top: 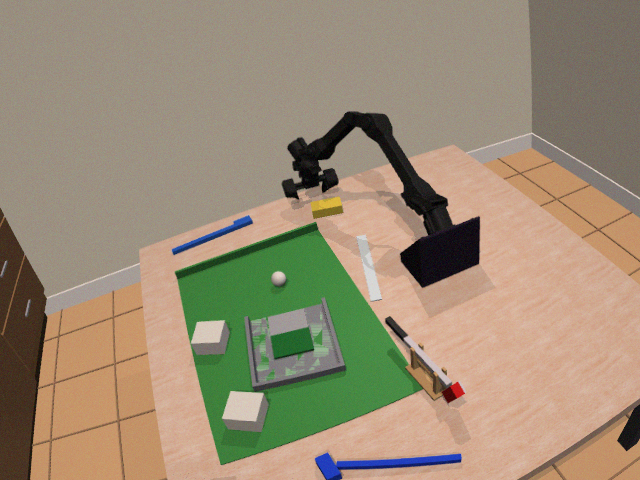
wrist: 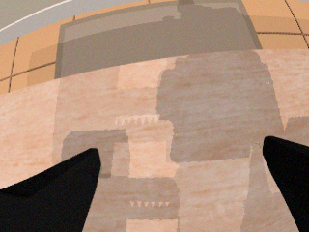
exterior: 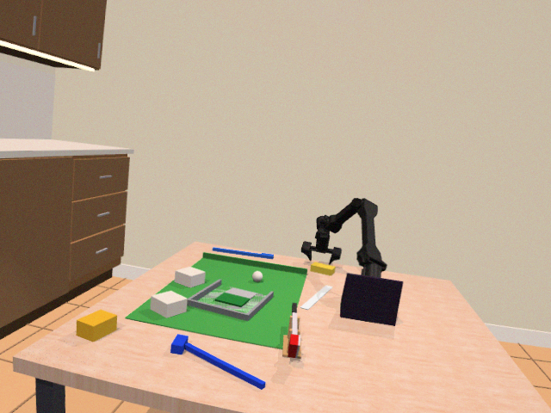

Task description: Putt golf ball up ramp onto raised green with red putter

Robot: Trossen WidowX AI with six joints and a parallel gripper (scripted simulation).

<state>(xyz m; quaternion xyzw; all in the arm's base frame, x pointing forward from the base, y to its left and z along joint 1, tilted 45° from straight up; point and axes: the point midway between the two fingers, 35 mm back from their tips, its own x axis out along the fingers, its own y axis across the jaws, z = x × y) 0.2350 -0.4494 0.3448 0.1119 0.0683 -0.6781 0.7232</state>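
Now: the white golf ball 420 mm to the left of my gripper tip, 200 mm ahead of it and 20 mm above it. From my gripper tip the other things lie so: white strip (460 mm to the left, 50 mm behind, 10 mm below); yellow block (120 mm to the left, 30 mm behind, 10 mm above); red putter (900 mm to the left, 50 mm above, 30 mm behind).
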